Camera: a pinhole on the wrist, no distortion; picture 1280 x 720 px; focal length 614.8 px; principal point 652.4 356.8 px. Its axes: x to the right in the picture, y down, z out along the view. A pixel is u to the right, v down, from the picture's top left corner.
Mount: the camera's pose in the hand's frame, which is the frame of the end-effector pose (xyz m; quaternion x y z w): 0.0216 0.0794 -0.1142 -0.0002 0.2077 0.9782 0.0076
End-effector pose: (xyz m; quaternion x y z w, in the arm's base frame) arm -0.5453 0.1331 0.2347 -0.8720 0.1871 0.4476 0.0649
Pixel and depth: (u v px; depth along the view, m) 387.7 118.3 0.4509
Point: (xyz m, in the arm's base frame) -0.7624 -0.2486 -0.0536
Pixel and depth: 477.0 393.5 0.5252
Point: -0.8414 -0.0482 -0.1138
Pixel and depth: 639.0 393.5 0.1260
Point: -0.5829 0.0136 0.2193
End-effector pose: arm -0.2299 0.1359 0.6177 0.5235 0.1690 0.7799 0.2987
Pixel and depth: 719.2 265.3 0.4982
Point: -0.0379 -0.1665 0.9208
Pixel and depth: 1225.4 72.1 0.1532
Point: -0.2607 -0.1003 0.6509
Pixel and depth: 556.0 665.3 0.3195
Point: -0.0440 0.1217 0.7996
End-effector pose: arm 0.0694 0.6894 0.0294 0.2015 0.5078 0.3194 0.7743
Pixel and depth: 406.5 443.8 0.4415
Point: 0.3557 0.9744 0.1527
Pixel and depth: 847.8 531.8 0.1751
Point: 0.0894 0.7419 0.1459
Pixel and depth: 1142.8 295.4 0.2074
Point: 0.0364 0.7225 0.2679
